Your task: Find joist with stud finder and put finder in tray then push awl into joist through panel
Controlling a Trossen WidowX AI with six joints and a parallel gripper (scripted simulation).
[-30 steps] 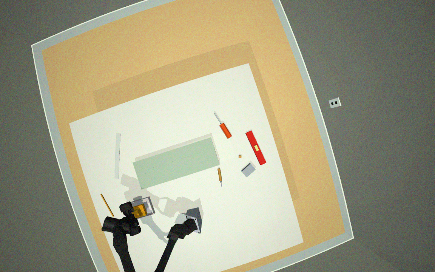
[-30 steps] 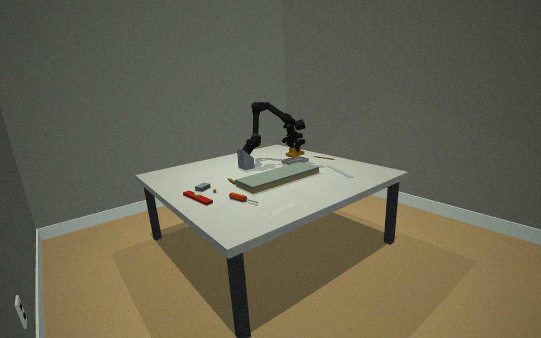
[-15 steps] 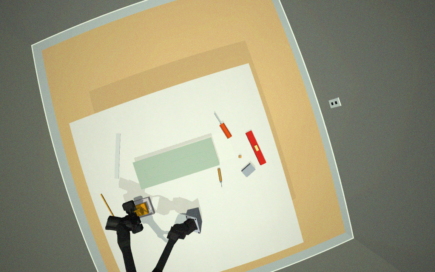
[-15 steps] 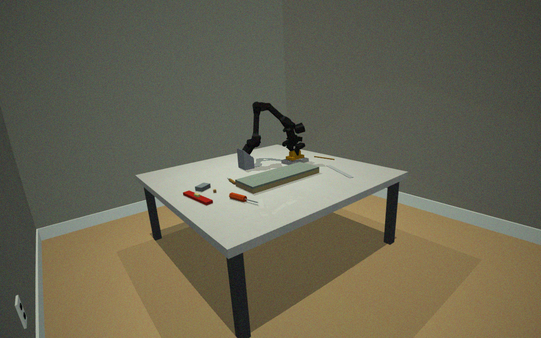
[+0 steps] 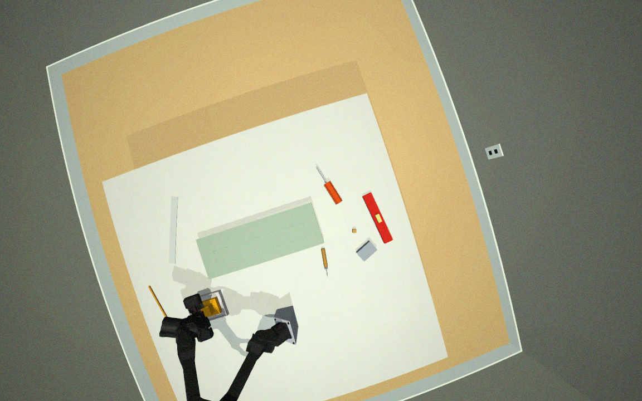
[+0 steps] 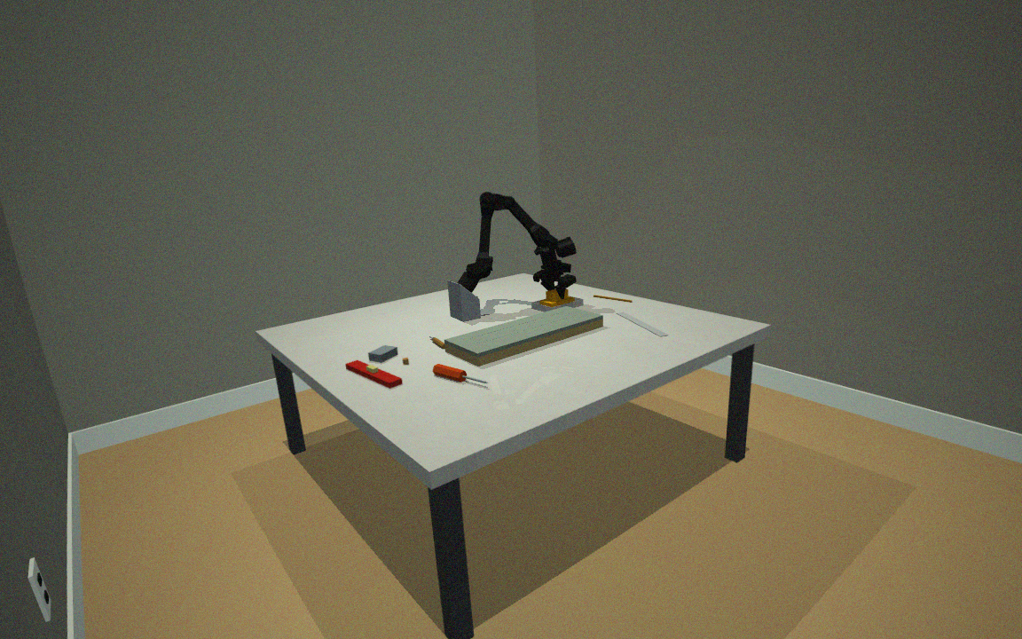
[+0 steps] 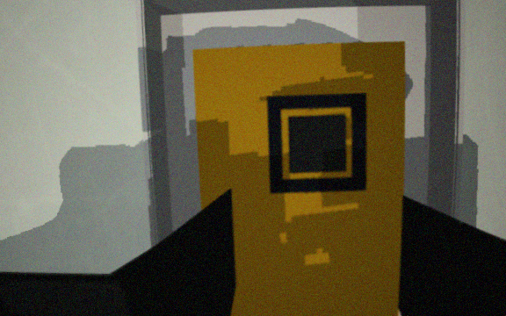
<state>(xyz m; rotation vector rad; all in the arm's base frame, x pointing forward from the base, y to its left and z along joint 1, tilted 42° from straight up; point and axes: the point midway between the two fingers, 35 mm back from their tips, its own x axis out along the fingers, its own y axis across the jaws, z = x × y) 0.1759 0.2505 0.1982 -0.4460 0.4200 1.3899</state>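
The yellow stud finder is 1 cm to the left of my gripper tip and 2 cm above it. Round my gripper tip: grey tray (1 cm to the right, 2 cm below); pencil (10 cm ahead, 21 cm to the left, 3 cm below); ruler (38 cm ahead, 1 cm to the left, 3 cm below).
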